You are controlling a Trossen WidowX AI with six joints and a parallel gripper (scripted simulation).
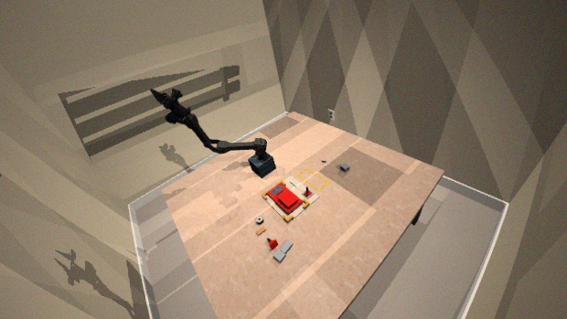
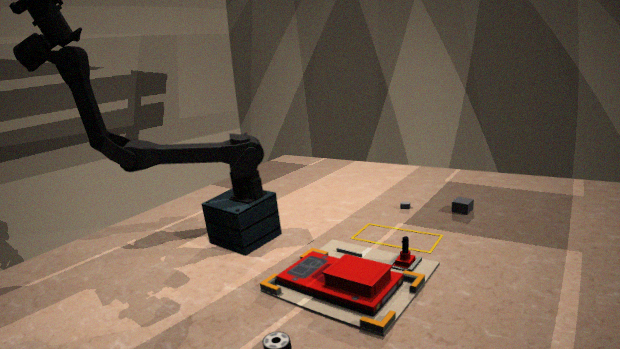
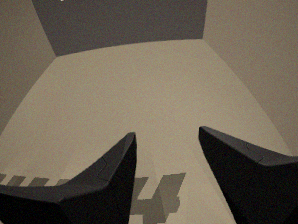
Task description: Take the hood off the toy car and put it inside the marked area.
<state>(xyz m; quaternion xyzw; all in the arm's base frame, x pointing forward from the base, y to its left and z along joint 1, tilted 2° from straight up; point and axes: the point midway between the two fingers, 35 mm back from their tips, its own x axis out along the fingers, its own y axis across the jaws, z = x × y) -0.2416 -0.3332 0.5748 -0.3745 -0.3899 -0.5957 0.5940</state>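
Right now the hood is 56 cm ahead of my gripper tip, 28 cm to the left of it and 66 cm below it. From my gripper tip the other things lie so: wheel 53 cm ahead, 10 cm to the left, 69 cm below; then tan piece 58 cm ahead, 7 cm to the left, 70 cm below.
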